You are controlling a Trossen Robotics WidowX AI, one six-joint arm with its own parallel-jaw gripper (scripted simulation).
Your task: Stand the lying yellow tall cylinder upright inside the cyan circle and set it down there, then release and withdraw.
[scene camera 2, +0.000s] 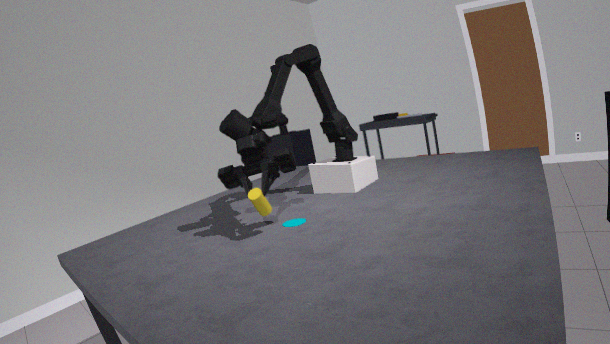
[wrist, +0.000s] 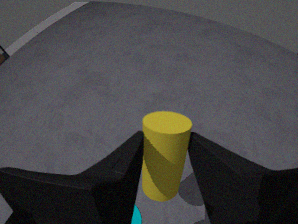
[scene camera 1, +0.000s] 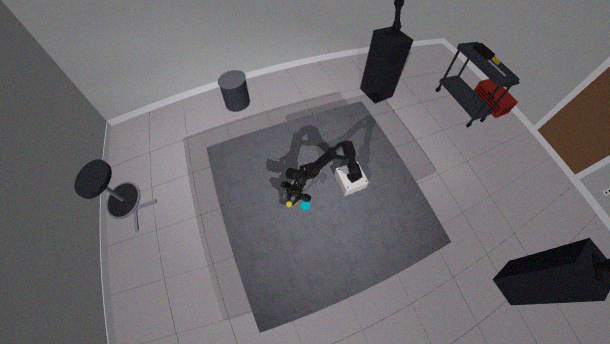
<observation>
My gripper (scene camera 2: 256,196) carries a yellow tall cylinder (wrist: 166,140).
My gripper shows as well in the wrist view (wrist: 165,137).
</observation>
